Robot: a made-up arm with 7 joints. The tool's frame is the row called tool. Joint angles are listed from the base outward.
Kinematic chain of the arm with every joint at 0, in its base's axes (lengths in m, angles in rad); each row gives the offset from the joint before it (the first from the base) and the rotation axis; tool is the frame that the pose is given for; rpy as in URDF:
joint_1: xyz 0 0 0.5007 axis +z
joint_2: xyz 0 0 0 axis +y
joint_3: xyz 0 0 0.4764 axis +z
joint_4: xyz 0.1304 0 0 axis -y
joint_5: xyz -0.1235 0 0.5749 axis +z
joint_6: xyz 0 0 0 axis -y
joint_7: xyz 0.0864 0 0 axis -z
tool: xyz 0 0 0 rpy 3.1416 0 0
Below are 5 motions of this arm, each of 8 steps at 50 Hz.
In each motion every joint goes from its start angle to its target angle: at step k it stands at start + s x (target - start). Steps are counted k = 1, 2, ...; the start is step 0. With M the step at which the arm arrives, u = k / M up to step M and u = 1 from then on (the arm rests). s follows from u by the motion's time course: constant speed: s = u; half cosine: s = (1 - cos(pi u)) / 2; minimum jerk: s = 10 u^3 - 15 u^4 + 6 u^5.
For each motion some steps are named. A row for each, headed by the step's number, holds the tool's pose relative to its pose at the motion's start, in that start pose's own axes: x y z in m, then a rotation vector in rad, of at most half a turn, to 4 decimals.
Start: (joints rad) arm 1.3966 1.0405 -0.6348 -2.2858 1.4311 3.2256 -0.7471
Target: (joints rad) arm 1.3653 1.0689 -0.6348 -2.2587 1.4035 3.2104 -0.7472
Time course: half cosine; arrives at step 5
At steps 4, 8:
4: 0.0068 0.0053 0.0186 -0.0027 -0.0130 -0.0134
8: 0.0075 0.0059 0.0205 -0.0029 -0.0145 -0.0148

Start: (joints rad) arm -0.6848 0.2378 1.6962 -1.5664 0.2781 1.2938 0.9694
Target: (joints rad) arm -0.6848 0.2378 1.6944 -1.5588 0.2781 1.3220 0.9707
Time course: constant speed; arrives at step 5
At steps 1, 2, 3, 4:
1: -0.0002 0.0004 -0.0014 0.0059 0.0041 0.0002
2: -0.0005 0.0007 -0.0029 0.0119 0.0082 0.0004
3: -0.0007 0.0011 -0.0043 0.0178 0.0123 0.0006
4: -0.0010 0.0014 -0.0058 0.0237 0.0164 0.0008

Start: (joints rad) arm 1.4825 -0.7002 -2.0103 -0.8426 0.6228 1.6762 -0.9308
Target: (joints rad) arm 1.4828 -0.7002 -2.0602 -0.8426 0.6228 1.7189 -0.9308
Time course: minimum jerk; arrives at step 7
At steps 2, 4, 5, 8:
2: -0.0024 0.0020 -0.0028 -0.0106 0.0013 0.0038
4: -0.0104 0.0086 -0.0122 -0.0463 0.0057 0.0165
5: -0.0141 0.0115 -0.0166 -0.0627 0.0077 0.0221
8: -0.0165 0.0134 -0.0195 -0.0734 0.0089 0.0257

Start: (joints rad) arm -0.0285 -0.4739 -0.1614 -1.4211 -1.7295 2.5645 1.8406
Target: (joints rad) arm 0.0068 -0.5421 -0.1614 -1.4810 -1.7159 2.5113 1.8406
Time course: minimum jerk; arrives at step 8
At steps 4, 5, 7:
4: 0.0114 0.0054 -0.0114 -0.0154 -0.0049 0.0211
5: 0.0163 0.0080 -0.0165 -0.0223 -0.0073 0.0305
7: 0.0219 0.0112 -0.0223 -0.0303 -0.0103 0.0413

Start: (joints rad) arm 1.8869 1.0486 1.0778 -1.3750 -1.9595 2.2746 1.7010
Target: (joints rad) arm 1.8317 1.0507 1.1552 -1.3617 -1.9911 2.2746 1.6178
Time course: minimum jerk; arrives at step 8
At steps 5, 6, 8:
5: 0.0366 0.0103 -0.0132 0.0170 0.0297 -0.0221
6: 0.0453 0.0130 -0.0165 0.0206 0.0371 -0.0274
8: 0.0506 0.0147 -0.0185 0.0227 0.0417 -0.0305

